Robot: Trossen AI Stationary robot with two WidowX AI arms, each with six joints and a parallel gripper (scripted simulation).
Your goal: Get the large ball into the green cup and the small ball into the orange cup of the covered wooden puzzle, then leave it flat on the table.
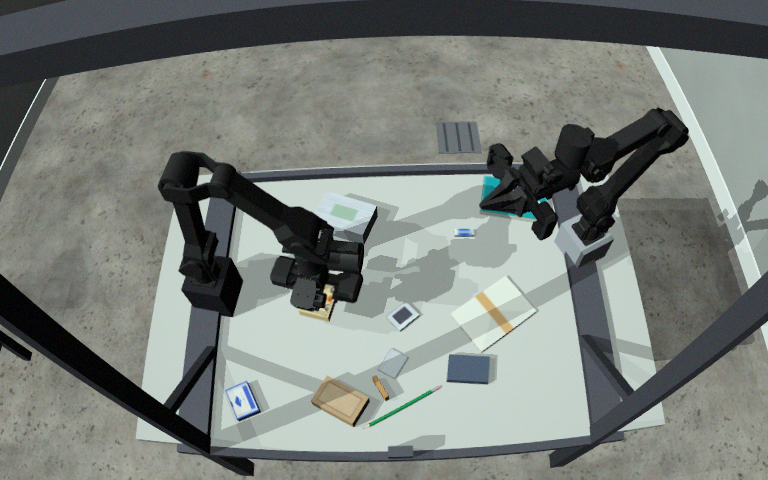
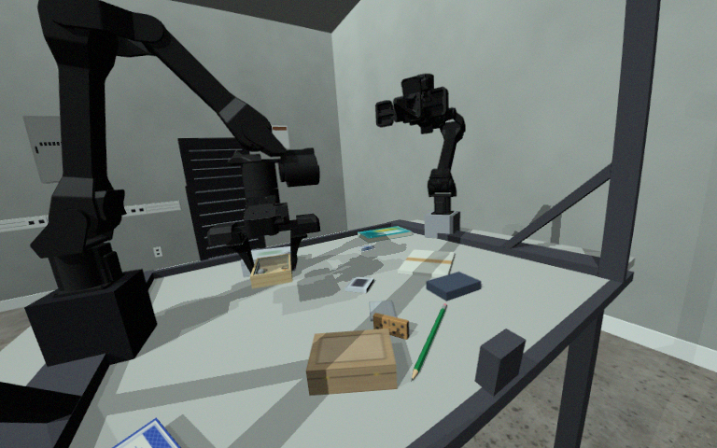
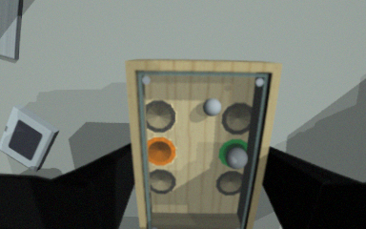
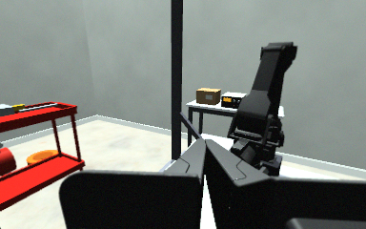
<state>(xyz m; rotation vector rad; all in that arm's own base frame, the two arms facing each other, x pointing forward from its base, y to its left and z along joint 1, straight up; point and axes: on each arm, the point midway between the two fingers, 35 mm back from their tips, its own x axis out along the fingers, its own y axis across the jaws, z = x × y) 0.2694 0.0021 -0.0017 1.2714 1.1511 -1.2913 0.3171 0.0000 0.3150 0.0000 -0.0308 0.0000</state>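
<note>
The covered wooden puzzle lies 3 cm below my left hand. The rest, counted from my left hand: dark blue block 19 cm behind, 30 cm to the right, 10 cm below; grey square tile 4 cm behind, 17 cm to the right, 11 cm below; white box 24 cm ahead, 7 cm to the right, 9 cm below.
</note>
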